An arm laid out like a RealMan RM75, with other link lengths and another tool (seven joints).
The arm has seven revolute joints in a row. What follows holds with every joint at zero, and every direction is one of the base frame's.
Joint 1 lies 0.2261 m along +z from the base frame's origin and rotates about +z.
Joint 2 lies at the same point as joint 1 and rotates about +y.
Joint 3 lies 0.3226 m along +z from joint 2 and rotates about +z.
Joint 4 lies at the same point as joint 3 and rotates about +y.
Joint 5 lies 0.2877 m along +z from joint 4 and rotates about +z.
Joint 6 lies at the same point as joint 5 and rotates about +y.
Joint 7 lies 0.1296 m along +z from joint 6 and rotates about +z.
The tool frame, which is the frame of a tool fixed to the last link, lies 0.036 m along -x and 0.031 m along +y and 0.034 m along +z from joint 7; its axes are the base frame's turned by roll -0.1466, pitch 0 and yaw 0.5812 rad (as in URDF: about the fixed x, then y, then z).
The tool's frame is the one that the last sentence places.
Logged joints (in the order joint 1, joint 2, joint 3, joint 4, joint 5, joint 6, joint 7), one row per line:
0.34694 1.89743 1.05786 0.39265 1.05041 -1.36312 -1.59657
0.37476 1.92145 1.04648 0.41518 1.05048 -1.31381 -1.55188
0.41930 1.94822 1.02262 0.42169 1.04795 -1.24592 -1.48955
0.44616 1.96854 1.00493 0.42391 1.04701 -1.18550 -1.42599
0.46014 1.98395 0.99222 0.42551 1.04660 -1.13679 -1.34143
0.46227 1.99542 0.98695 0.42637 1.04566 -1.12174 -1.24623
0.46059 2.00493 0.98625 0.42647 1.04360 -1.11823 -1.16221
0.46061 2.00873 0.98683 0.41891 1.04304 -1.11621 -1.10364
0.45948 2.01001 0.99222 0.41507 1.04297 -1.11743 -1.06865
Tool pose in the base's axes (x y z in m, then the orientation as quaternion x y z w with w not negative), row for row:
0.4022 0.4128 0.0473 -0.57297 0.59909 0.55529 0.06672
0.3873 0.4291 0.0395 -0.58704 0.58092 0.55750 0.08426
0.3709 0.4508 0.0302 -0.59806 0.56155 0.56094 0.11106
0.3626 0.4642 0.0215 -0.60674 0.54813 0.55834 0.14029
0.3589 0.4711 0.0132 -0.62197 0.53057 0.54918 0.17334
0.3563 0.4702 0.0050 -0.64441 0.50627 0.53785 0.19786
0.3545 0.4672 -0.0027 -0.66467 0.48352 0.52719 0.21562
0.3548 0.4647 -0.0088 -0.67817 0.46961 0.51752 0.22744
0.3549 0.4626 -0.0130 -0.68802 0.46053 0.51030 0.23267
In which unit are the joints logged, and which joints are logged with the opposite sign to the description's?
The joints are logged in radians. Opposite sign: joint 3, joint 4, joint 5, joint 7.
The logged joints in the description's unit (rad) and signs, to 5 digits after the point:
0.34694 1.89743 -1.05786 -0.39265 -1.05041 -1.36312 1.59657
0.37476 1.92145 -1.04648 -0.41518 -1.05048 -1.31381 1.55188
0.41930 1.94822 -1.02262 -0.42169 -1.04795 -1.24592 1.48955
0.44616 1.96854 -1.00493 -0.42391 -1.04701 -1.18550 1.42599
0.46014 1.98395 -0.99222 -0.42551 -1.04660 -1.13679 1.34143
0.46227 1.99542 -0.98695 -0.42637 -1.04566 -1.12174 1.24623
0.46059 2.00493 -0.98625 -0.42647 -1.04360 -1.11823 1.16221
0.46061 2.00873 -0.98683 -0.41891 -1.04304 -1.11621 1.10364
0.45948 2.01001 -0.99222 -0.41507 -1.04297 -1.11743 1.06865

